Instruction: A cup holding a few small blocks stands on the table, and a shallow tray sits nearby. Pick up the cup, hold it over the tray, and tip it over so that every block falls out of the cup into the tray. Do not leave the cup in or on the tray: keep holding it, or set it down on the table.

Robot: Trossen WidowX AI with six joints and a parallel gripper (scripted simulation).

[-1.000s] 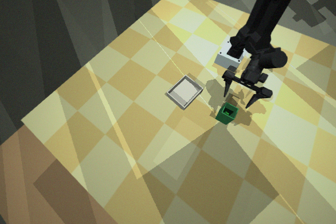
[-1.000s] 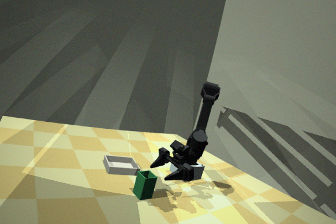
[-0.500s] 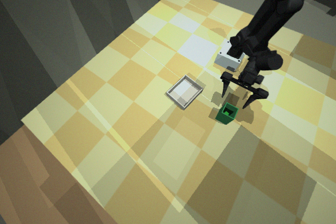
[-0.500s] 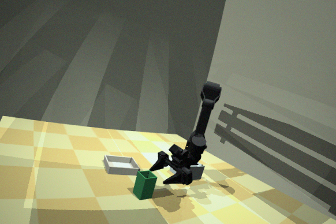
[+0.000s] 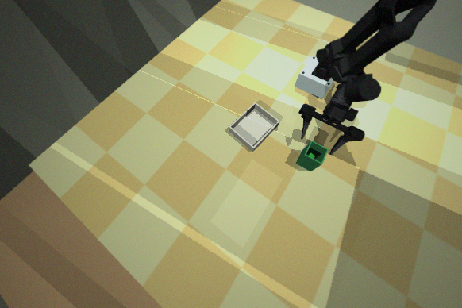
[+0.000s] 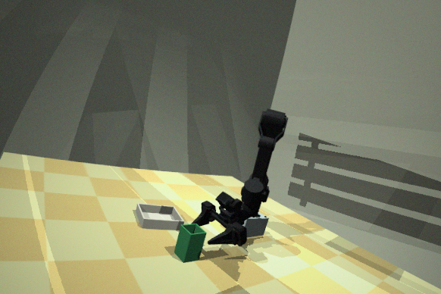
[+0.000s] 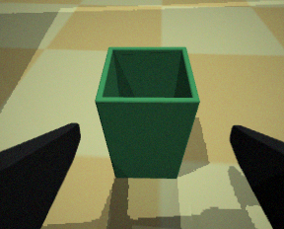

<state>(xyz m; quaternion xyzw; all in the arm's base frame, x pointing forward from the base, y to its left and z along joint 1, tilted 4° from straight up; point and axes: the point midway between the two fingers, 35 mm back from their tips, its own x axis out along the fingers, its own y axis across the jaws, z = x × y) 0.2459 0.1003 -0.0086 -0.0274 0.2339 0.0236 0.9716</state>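
Right now my gripper tip is 30 mm short of the bright green block, 20 mm above it and 10 mm to the right of it. Also, from my gripper tip: purple block: 40 mm below, 30 mm ahead, 10 mm to the left; green square cup: 40 mm below, 30 mm ahead, 10 mm to the left.
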